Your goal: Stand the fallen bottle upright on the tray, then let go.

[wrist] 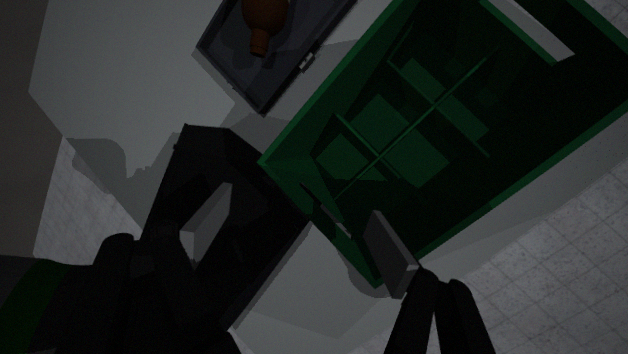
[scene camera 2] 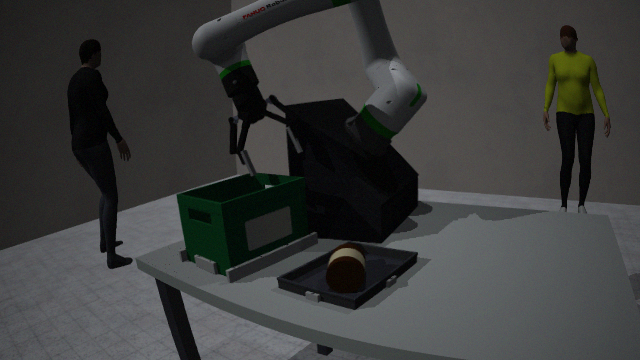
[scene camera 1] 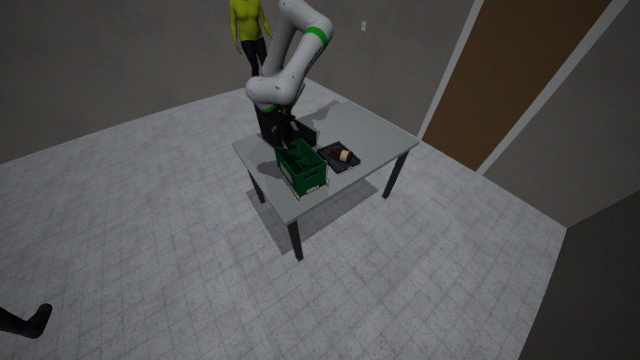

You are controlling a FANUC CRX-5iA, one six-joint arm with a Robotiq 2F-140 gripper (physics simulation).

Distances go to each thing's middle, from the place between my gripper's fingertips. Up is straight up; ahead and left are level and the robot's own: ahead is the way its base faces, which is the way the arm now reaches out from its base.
Labels:
Right now my hand is 260 mm to the right of the brown bottle [scene camera 2: 345, 273], 180 mm short of it and 160 mm above it.

